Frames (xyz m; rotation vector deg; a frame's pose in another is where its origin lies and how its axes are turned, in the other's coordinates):
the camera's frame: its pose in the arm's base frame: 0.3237 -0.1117 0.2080 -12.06 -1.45 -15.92
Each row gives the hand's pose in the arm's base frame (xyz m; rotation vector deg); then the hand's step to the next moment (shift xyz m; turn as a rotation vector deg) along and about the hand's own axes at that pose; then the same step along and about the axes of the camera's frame.
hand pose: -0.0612 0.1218 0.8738 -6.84 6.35 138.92
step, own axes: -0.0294 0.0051 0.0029 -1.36 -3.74 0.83
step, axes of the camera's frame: 0.0244 -0.0174 0.0017 2.79 2.69 1.22
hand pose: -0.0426 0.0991 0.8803 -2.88 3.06 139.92
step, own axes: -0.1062 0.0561 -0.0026 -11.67 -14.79 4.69
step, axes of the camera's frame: 0.0737 -0.0930 -0.0191 16.80 7.87 5.72
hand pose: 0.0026 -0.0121 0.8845 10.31 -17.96 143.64
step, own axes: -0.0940 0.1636 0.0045 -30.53 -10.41 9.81
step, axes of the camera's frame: 0.0289 -0.1677 -0.0816 33.46 -2.90 2.96
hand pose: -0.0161 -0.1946 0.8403 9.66 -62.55 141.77
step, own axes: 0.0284 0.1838 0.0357 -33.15 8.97 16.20
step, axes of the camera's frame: -0.0735 -0.1296 -0.1169 31.45 -18.82 -9.91
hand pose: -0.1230 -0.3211 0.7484 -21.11 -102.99 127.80
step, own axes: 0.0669 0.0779 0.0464 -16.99 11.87 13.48
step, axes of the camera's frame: -0.0729 -0.0414 -0.0753 15.47 -14.85 -12.31
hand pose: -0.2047 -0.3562 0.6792 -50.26 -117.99 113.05
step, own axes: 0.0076 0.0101 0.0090 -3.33 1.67 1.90
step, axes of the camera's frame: -0.0069 -0.0035 -0.0135 3.06 -2.38 -1.57
